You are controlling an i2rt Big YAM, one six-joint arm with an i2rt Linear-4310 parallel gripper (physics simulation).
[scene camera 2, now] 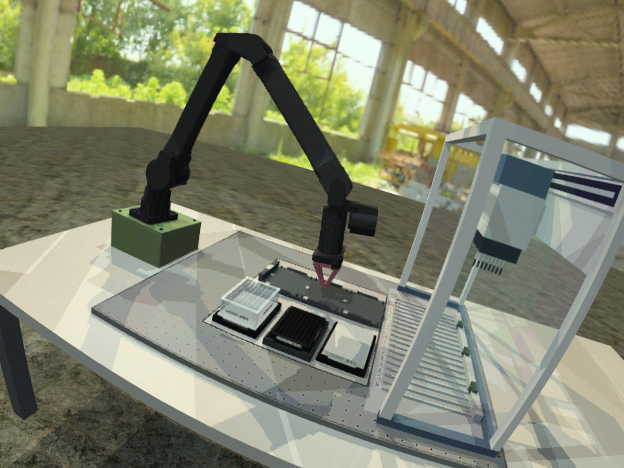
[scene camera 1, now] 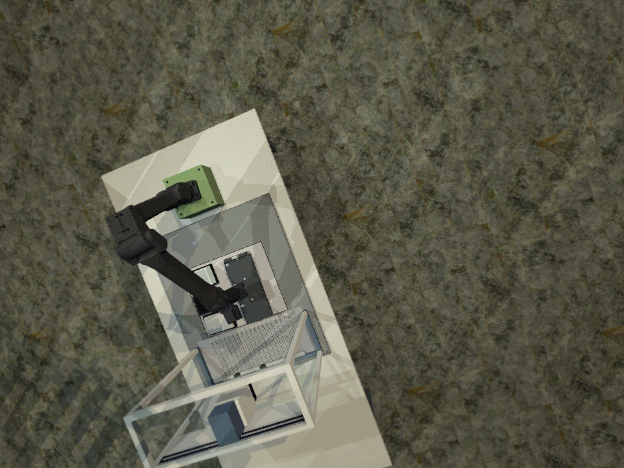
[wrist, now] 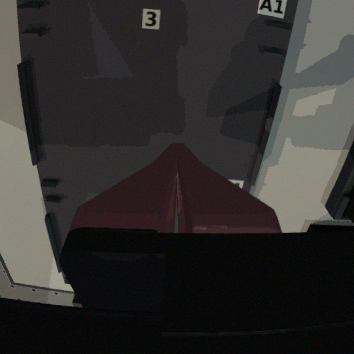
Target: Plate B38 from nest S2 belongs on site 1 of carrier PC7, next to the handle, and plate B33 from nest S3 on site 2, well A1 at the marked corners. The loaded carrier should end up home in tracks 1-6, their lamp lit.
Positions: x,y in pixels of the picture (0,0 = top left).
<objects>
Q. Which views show the dark carrier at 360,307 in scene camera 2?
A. Scene camera 2, scene camera 1 and the wrist view: all of them.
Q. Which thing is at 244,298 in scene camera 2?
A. A clear well plate.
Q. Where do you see a white-topped plate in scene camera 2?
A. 350,345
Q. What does the gripper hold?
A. Nothing.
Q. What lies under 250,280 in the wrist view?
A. The gripper.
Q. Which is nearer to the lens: the dark carrier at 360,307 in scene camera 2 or the black well plate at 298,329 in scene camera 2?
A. The black well plate.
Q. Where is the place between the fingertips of the gripper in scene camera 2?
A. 324,287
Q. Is the gripper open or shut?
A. Shut.
</objects>
